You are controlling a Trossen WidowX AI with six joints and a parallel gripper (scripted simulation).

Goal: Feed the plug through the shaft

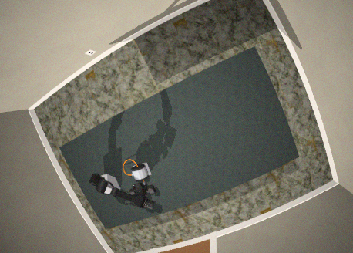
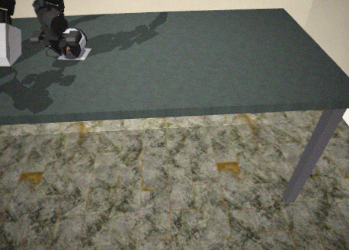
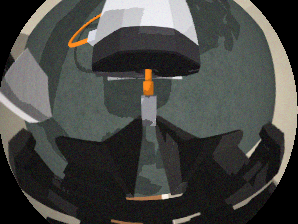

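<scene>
My hand is 2 cm to the right of the grey plug and 3 cm above it.
</scene>
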